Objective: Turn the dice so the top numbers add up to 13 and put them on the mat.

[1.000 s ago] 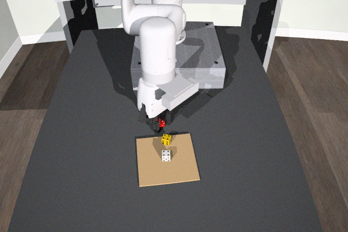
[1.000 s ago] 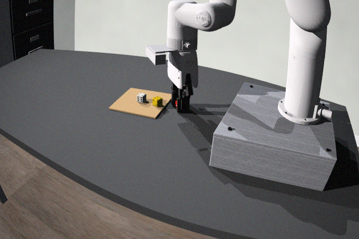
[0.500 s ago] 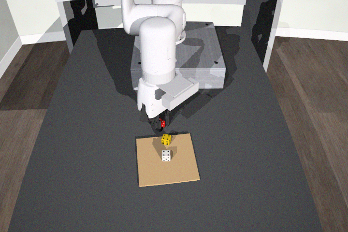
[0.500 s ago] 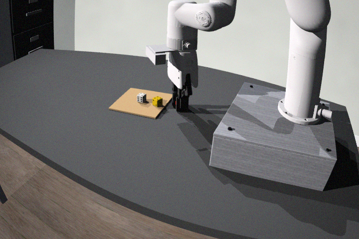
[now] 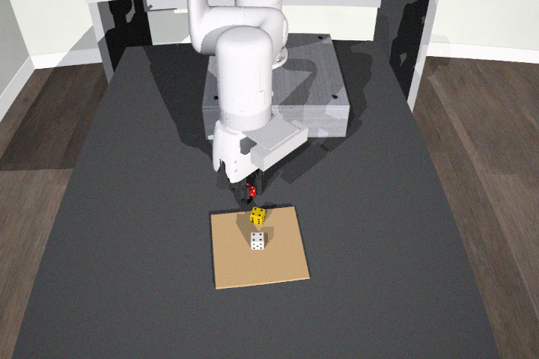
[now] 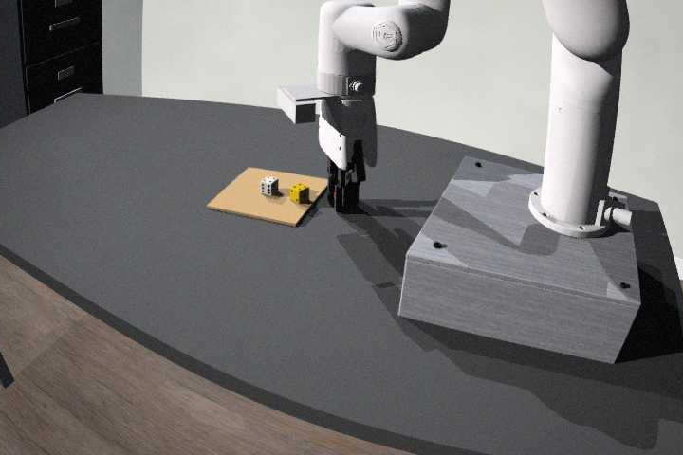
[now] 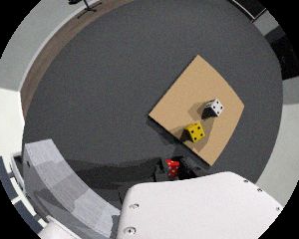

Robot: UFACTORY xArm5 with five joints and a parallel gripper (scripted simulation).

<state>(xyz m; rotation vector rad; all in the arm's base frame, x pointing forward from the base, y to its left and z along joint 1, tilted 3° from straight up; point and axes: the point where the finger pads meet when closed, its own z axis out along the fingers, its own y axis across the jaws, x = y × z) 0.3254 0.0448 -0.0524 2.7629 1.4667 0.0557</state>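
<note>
The white die lies 10 cm ahead of my hand, 4 cm to the left of it and 1 cm below it. The rest, counted from my hand: yellow die: 5 cm ahead, 3 cm to the left, 1 cm below; red die: 1 cm below; tan mat: 10 cm ahead, 4 cm to the left, 2 cm below.
</note>
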